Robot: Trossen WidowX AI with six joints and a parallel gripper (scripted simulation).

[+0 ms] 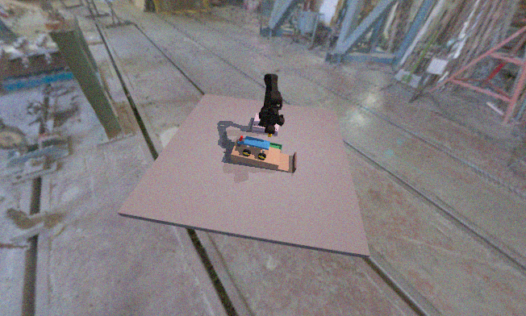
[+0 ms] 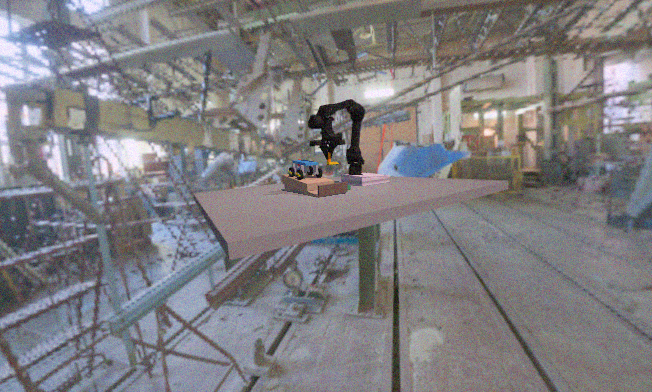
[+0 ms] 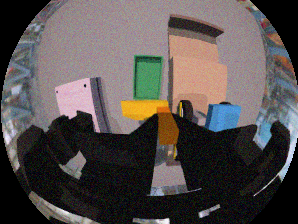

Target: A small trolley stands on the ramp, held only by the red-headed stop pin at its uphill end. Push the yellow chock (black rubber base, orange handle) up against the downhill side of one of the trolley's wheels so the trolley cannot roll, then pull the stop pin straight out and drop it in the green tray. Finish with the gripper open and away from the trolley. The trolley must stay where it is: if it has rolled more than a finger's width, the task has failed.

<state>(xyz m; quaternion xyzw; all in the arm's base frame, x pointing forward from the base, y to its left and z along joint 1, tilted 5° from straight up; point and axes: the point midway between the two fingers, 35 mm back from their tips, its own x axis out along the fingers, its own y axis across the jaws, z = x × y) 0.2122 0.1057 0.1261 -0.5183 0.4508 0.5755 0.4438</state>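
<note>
The red-headed stop pin is 120 mm ahead of my gripper tip, 160 mm to the right of it and 30 mm below it. Also, from my gripper tip: raised end stop 70 mm ahead, 210 mm to the left, 130 mm below; blue trolley 120 mm ahead, 50 mm to the right, 50 mm below; yellow chock 20 mm behind, 10 mm below.
</note>
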